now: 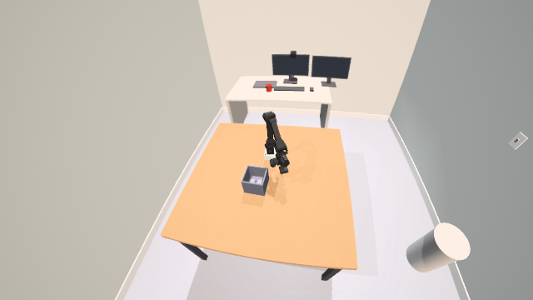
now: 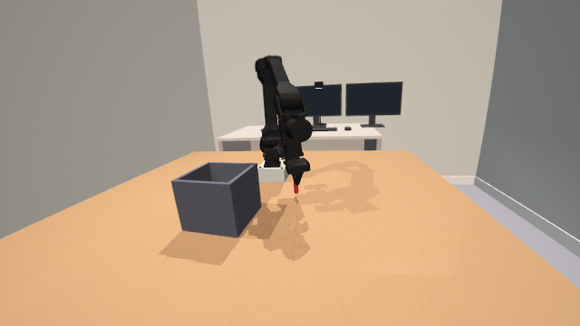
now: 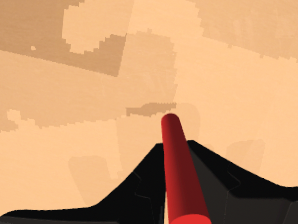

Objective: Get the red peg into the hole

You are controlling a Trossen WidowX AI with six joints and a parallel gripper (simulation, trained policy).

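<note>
My gripper tip is now 210 mm to the left of the pale plate and 100 mm short of it. The rest, counted from my gripper tip: red peg: 10 mm above.
</note>
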